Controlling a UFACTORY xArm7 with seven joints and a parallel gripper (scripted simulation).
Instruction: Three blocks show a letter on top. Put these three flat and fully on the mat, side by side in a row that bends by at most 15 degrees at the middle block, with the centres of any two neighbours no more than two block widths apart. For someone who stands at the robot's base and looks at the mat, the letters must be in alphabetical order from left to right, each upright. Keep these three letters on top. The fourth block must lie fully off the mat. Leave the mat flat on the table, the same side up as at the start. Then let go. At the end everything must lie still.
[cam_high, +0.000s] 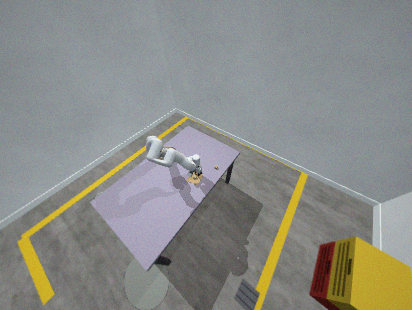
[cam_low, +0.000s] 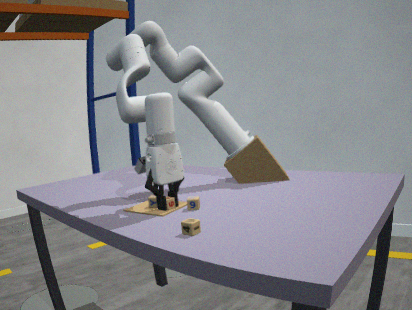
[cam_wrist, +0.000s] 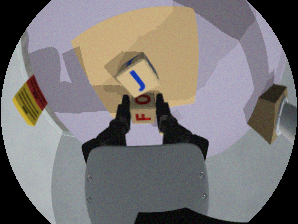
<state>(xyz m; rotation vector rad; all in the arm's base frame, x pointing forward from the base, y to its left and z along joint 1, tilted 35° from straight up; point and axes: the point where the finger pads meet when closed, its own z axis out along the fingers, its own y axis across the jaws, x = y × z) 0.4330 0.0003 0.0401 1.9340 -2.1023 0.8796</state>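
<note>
My hand is 50 mm to the left of the tan mat, 20 mm above it and 10 mm past it.
</note>
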